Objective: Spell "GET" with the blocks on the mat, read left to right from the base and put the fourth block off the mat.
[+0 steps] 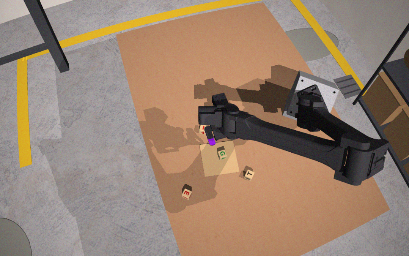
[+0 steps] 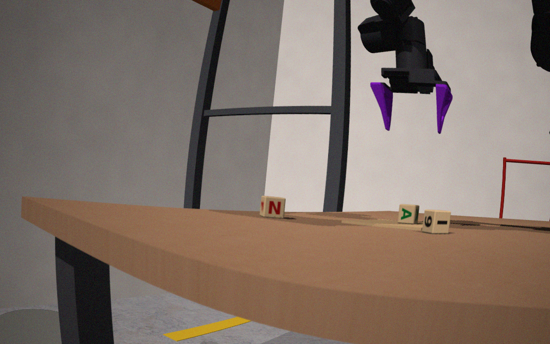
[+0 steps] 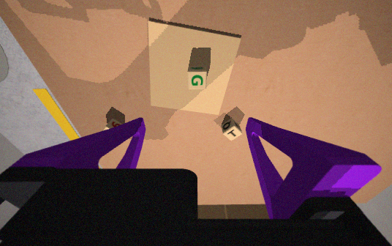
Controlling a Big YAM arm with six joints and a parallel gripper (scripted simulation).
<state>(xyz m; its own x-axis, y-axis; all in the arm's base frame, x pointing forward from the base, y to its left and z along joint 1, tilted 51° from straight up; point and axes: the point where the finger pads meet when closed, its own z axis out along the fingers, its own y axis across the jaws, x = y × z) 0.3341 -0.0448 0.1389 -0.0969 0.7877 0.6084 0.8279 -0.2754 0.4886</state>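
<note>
The G block lies 14 cm below my hand. The rest, counted from my hand: E block (17 cm ahead, 14 cm below, 13 cm to the left); square mat (16 cm below, 1 cm ahead).
</note>
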